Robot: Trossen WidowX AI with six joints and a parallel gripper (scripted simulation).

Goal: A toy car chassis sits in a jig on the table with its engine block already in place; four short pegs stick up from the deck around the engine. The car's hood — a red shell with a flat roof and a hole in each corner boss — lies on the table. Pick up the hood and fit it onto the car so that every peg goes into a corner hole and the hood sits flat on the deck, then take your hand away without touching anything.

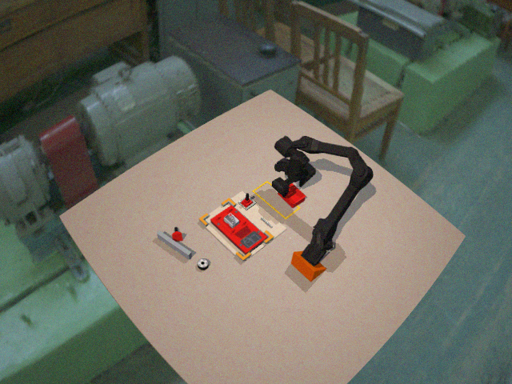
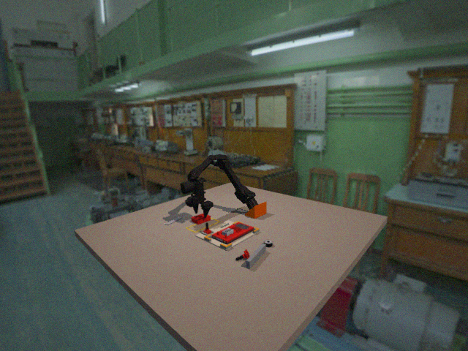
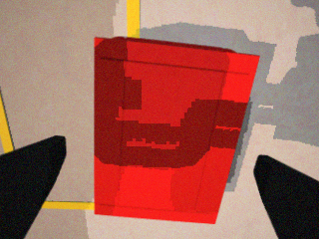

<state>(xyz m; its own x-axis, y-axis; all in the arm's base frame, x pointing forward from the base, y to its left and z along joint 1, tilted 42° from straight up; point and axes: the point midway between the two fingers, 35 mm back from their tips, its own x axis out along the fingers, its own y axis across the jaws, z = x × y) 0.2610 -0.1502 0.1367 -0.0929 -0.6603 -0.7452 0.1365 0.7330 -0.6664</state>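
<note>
My gripper tip is now 20 mm above the red hood. Round my gripper tip: grey engine block: 280 mm to the left, 70 mm ahead, 10 mm below; then beige jig: 250 mm to the left, 40 mm ahead, 20 mm below; then small round wheel: 480 mm to the left, 20 mm below, 10 mm ahead.
</note>
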